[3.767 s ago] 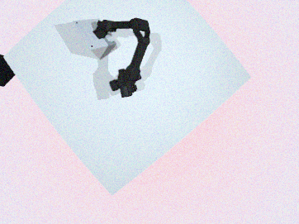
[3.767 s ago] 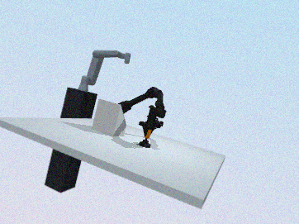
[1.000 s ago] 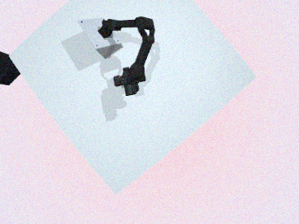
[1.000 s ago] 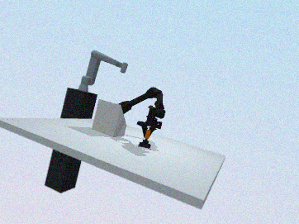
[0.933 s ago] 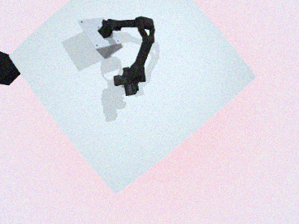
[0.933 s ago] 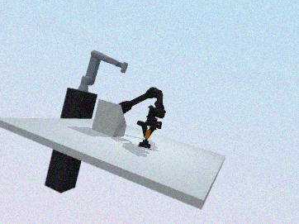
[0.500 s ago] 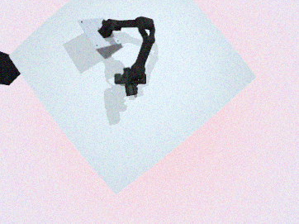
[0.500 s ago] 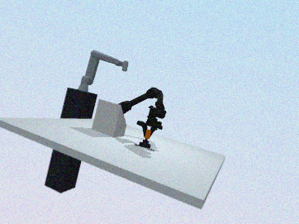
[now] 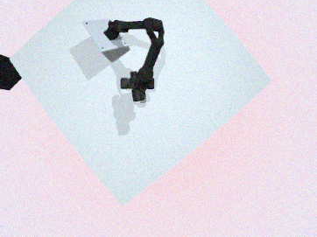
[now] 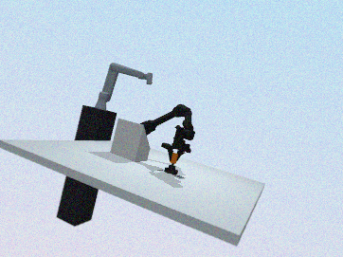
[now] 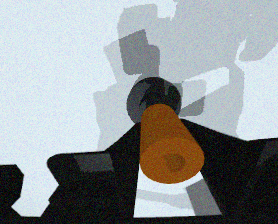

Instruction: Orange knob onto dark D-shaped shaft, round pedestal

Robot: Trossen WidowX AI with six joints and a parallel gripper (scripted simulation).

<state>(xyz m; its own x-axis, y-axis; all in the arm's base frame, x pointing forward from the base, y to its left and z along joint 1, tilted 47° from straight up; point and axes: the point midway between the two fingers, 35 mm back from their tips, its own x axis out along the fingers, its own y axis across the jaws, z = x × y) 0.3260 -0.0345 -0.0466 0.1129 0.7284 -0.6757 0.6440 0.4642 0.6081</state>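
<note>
Now: gripper tip 2 cm below the orange knob. Also, from my gripper tip: dark round pedestal 4 cm below.
</note>
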